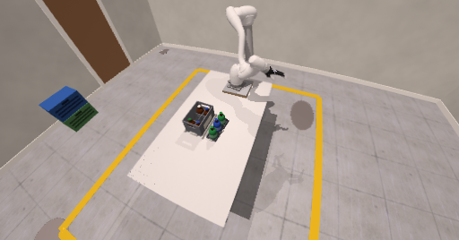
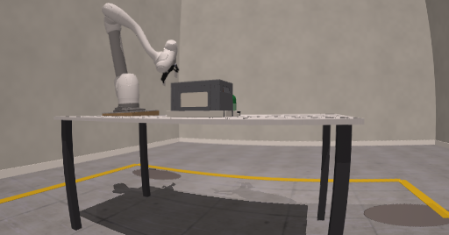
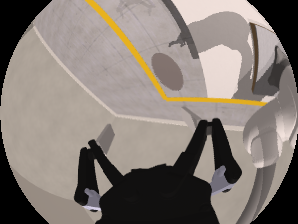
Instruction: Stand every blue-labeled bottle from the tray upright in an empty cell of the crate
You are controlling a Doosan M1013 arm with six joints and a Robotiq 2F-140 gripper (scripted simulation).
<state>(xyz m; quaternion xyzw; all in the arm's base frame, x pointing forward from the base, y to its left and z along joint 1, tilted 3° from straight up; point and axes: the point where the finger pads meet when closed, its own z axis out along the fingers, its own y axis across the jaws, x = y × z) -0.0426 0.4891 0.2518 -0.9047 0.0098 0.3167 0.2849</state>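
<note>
Now: hand 690 mm short of the blue-labeled bottle, 310 mm to the left of it and 220 mm above it. The rest, counted from my hand: grey crate 730 mm ahead, 490 mm to the right, 220 mm below; then tray 690 mm ahead, 310 mm to the right, 290 mm below; then green bottle 780 mm ahead, 290 mm to the right, 220 mm below.
</note>
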